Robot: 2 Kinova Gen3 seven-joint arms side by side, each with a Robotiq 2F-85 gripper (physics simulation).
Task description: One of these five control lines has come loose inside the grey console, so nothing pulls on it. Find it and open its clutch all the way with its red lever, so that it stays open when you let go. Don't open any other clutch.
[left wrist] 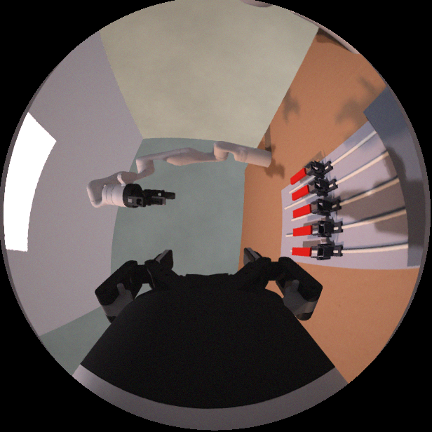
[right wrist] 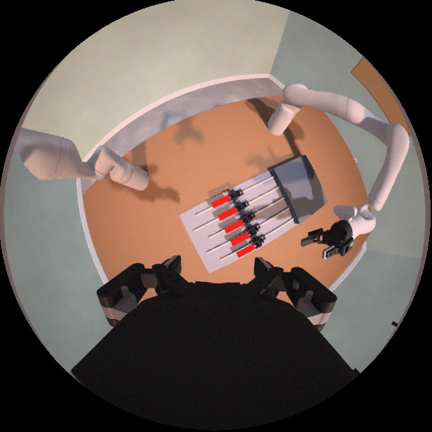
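Several red levers (left wrist: 302, 211) (right wrist: 233, 227) sit in a row on black clutches (left wrist: 324, 207) (right wrist: 247, 218), all lying low along pale control lines (left wrist: 372, 192) (right wrist: 272, 206). The lines run over a light board (left wrist: 370, 260) (right wrist: 212, 265) into the grey console (left wrist: 386, 116) (right wrist: 305, 187). The frames do not show which line is loose. My left gripper (left wrist: 207, 257) (right wrist: 311, 248) is open and empty, off the board's side near the console. My right gripper (right wrist: 217, 265) is open and empty, apart from the levers; the left wrist view shows it beyond the left gripper.
The orange table (left wrist: 325, 300) (right wrist: 160, 150) carries the board, with a pale raised rim (right wrist: 200, 92) along its edge. The left arm (right wrist: 392, 165) reaches around the console side. The right arm (left wrist: 185, 156) (right wrist: 50, 155) stands across from it.
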